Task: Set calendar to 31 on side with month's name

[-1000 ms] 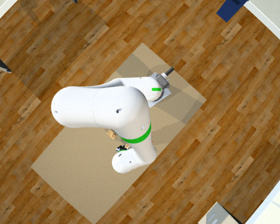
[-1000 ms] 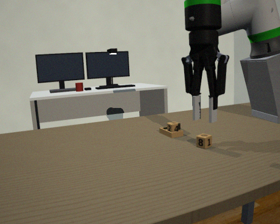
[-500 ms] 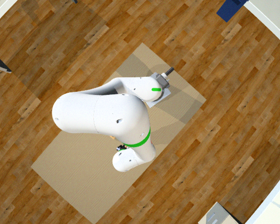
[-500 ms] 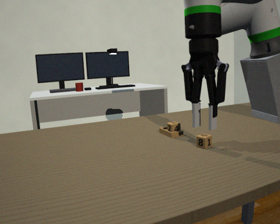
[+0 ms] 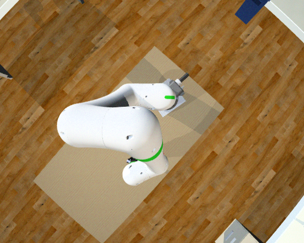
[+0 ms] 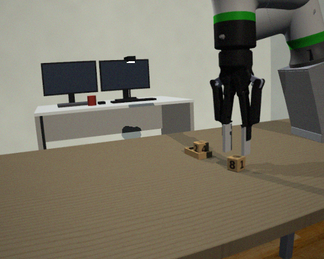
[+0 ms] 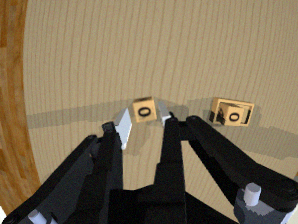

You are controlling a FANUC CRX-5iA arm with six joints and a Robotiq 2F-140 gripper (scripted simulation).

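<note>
The wooden number cube is 6 cm below my hand. From my hand the other things lie so: small wooden tray 16 cm to the right, 6 cm below, 3 cm ahead.
</note>
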